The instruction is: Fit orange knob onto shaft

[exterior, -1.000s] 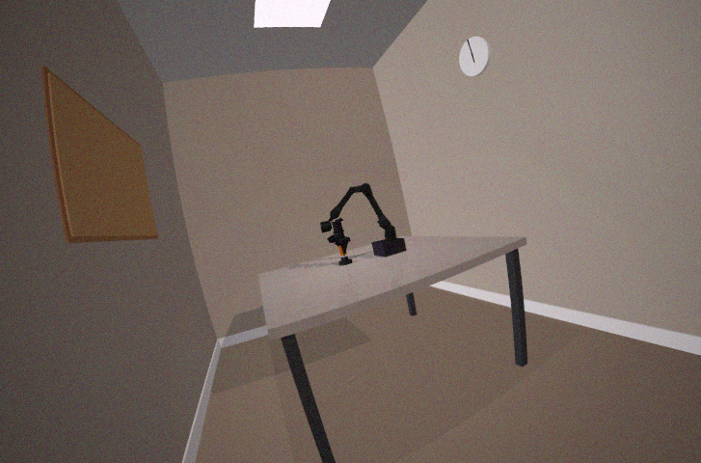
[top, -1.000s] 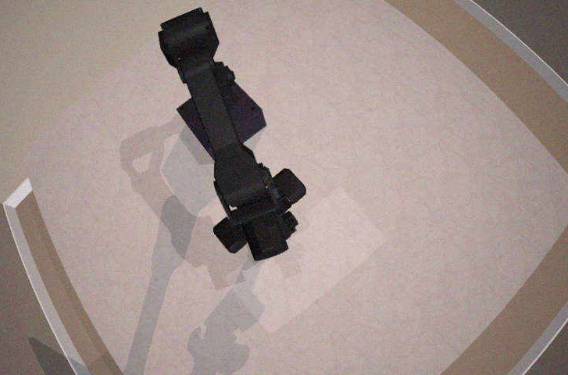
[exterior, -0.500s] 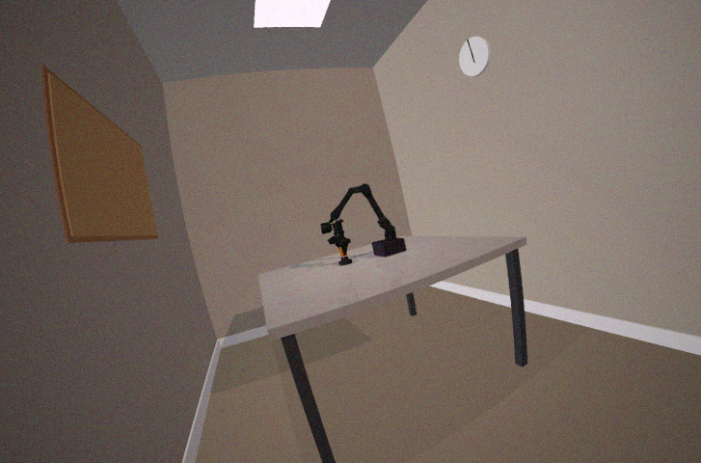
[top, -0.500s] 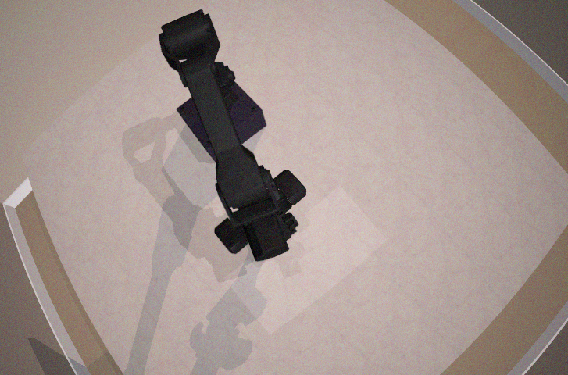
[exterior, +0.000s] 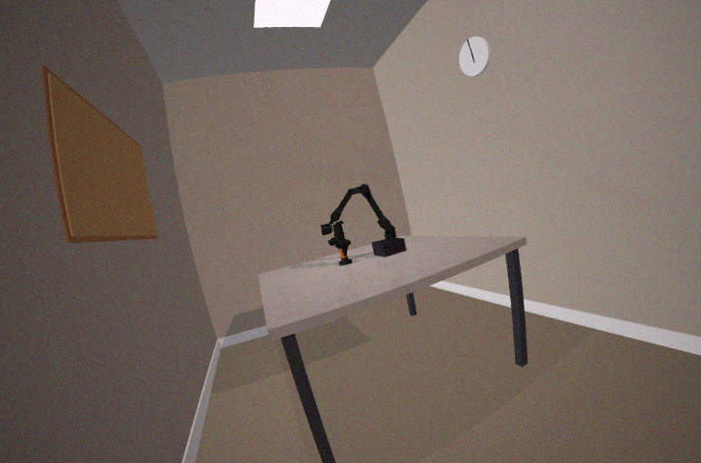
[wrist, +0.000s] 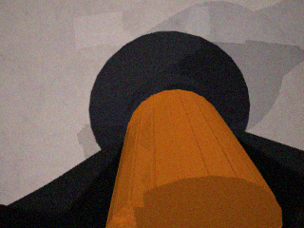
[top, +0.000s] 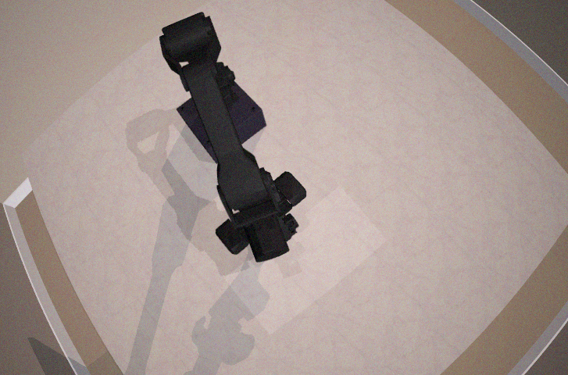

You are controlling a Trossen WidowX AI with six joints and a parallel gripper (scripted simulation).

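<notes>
My gripper tip is 3 cm below the orange knob. From my gripper tip the other things lie so: round pedestal: 2 cm below.
</notes>
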